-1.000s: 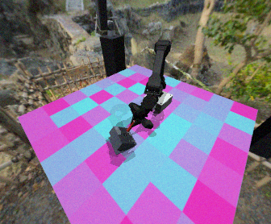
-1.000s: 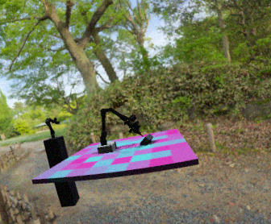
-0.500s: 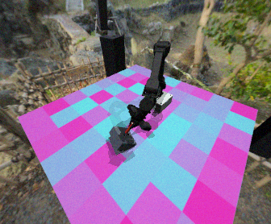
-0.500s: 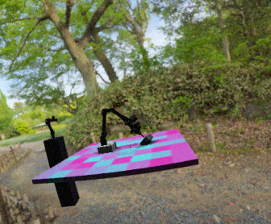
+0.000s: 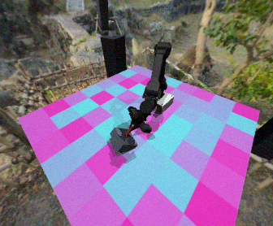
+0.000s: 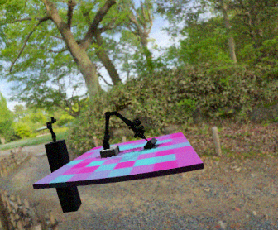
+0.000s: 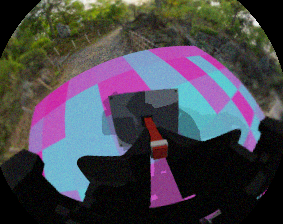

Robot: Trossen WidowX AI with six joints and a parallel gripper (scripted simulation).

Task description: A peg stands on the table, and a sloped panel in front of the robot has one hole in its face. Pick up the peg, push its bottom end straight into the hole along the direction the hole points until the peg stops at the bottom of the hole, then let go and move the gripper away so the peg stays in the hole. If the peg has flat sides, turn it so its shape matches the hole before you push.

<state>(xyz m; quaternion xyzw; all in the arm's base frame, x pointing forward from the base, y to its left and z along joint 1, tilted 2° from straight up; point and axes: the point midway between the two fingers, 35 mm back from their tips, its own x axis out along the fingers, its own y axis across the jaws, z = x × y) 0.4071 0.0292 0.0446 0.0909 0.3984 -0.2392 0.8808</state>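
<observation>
Right now my gripper tip is 1 cm past the red peg, 1 cm to the right of it and 1 cm below it. The rest, counted from my gripper tip: dark grey sloped panel (4 cm ahead, 2 cm to the right, 6 cm below).
</observation>
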